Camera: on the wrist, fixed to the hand. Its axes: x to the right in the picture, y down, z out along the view.
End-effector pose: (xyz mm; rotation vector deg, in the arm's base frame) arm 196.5 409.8 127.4 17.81 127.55 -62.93
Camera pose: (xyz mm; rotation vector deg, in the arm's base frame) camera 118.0 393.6 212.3 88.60 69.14 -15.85
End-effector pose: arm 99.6 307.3 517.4 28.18 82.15 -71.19
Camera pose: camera -14.1 321.0 540.0 68.95 32.25 -3.54
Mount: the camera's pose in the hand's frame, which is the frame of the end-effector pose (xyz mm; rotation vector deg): 8.4 -99.8 -60.0 3.40 -5.64 86.24
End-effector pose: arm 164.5 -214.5 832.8 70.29 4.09 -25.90
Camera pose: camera 146.3 -187.9 720.6 57.29 -51.75 46.12
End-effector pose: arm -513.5 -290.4 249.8 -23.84 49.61 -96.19
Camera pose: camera -624.2 -270.4 281.1 12.48 40.56 -15.85
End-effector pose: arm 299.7 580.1 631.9 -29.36 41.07 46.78
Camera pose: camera 360.9 485.9 600.1 13.91 56.69 124.81
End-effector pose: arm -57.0 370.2 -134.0 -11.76 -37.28 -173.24
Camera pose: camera -79.4 436.3 -227.6 -30.25 -17.39 -88.64
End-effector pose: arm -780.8 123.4 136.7 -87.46 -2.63 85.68
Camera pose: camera -675.0 147.3 179.9 74.66 -71.26 -140.08
